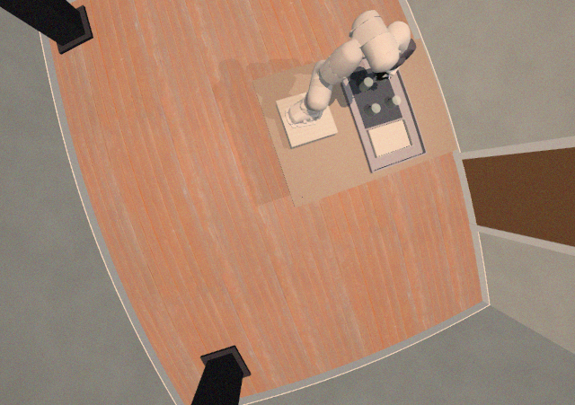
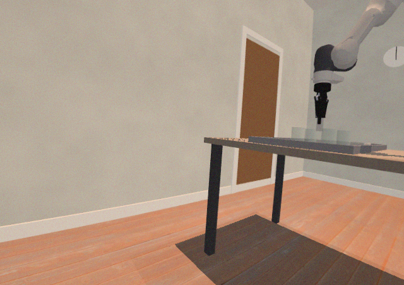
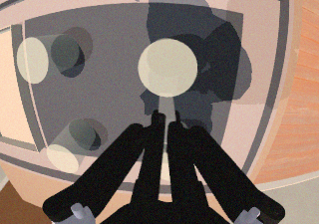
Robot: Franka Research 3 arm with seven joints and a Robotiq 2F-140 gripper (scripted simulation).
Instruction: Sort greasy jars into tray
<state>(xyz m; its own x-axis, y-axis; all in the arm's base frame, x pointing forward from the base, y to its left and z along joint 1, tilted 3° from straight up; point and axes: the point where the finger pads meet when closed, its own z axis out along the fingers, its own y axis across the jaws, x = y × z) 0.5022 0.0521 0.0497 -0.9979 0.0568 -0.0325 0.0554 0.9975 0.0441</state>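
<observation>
The grey drying mat lies 110 mm below my hand, 80 mm to the right of it and 20 mm ahead of it. From my hand the other things lie so: tray (400 mm to the right, 100 mm below).
</observation>
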